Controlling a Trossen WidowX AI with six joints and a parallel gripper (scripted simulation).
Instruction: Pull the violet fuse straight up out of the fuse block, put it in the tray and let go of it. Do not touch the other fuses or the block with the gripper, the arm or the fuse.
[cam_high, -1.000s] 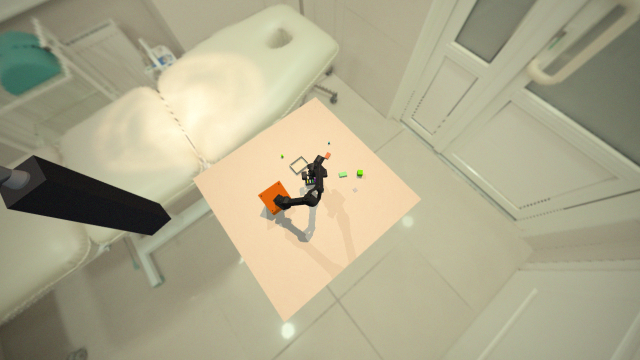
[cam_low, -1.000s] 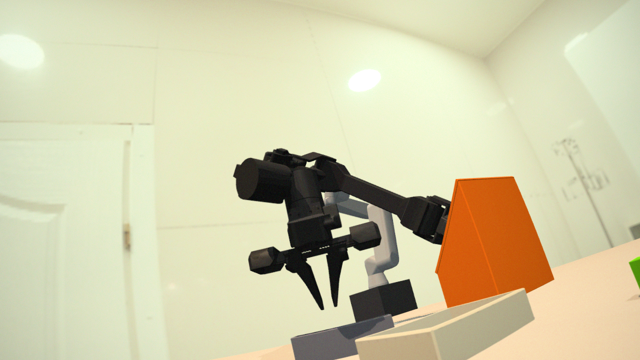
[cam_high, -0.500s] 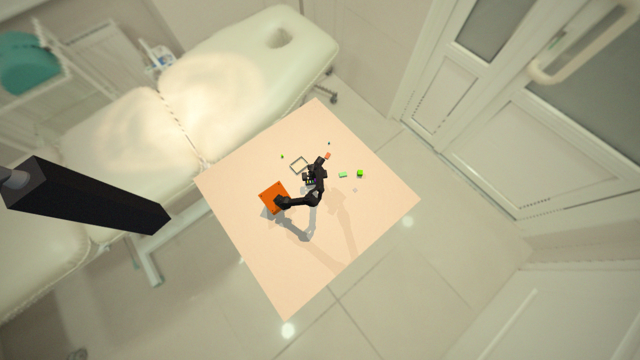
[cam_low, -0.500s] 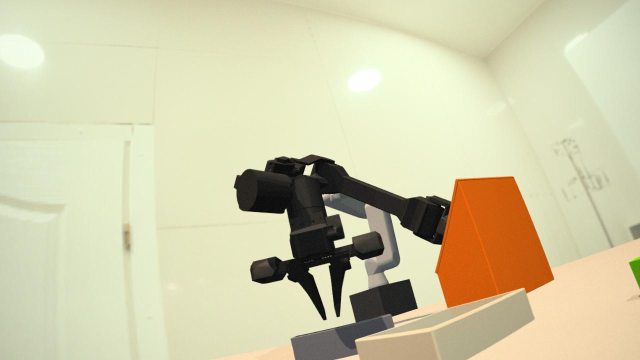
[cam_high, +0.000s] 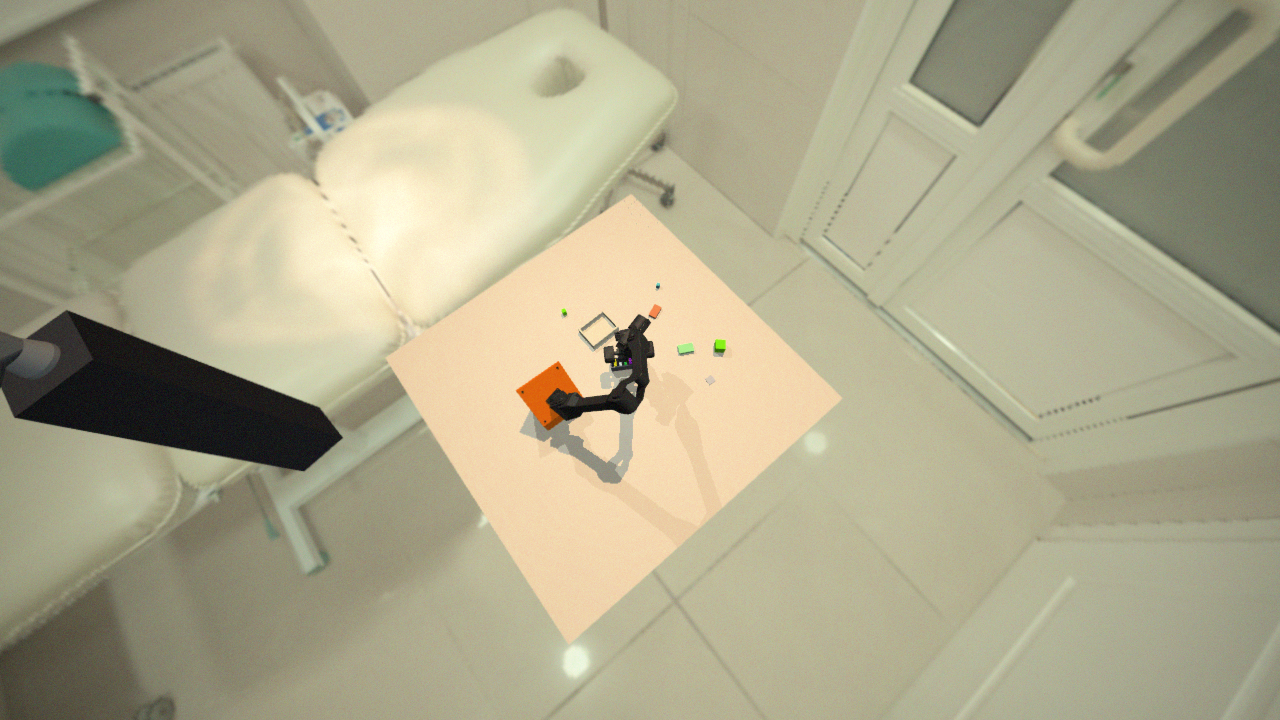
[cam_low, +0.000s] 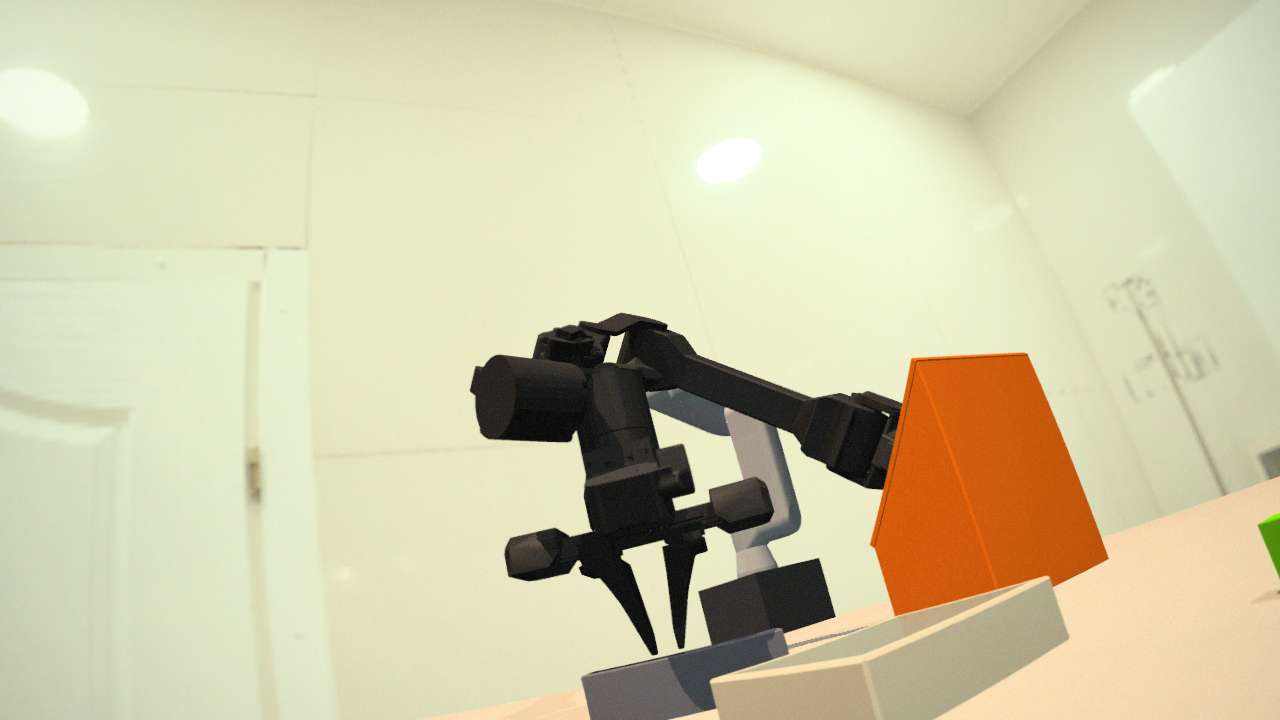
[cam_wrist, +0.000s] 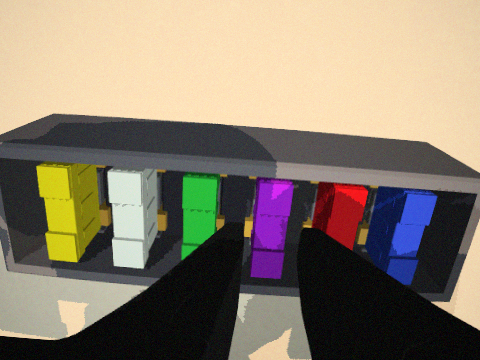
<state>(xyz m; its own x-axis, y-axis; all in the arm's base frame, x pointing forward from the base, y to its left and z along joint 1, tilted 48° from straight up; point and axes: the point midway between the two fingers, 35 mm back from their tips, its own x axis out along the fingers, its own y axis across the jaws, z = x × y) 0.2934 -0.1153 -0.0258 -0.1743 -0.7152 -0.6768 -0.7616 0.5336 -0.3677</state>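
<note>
Now: the pale tray 2 cm ahead of my gripper tip, 20 cm to the left of it and 4 cm below it. Round my gripper tip: green cube: 29 cm ahead, 21 cm to the right, 2 cm below; then orange block: 24 cm ahead, 9 cm to the left, 4 cm below; then flat green piece: 20 cm ahead, 12 cm to the right, 4 cm below.
</note>
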